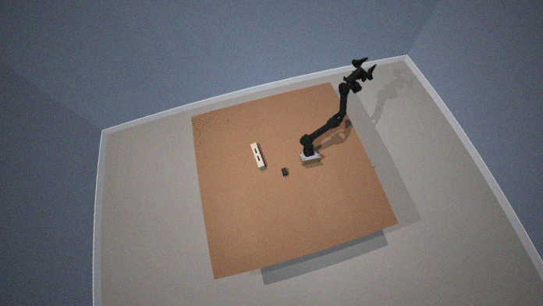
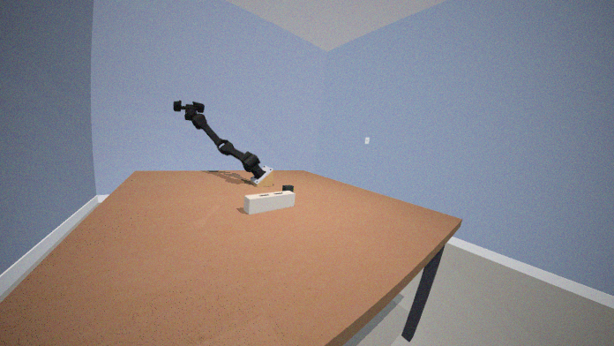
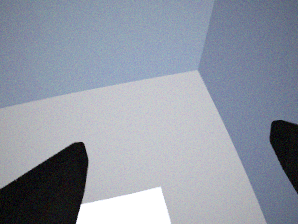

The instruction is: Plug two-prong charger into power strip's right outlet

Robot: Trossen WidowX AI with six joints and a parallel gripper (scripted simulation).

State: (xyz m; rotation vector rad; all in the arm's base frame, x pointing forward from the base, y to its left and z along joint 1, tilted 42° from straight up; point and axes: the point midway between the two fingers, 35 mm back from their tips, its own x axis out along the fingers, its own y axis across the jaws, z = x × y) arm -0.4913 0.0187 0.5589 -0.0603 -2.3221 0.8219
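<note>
My gripper tip is now 75 cm short of the black two-prong charger, 46 cm above it and 45 cm to the right of it.
</note>
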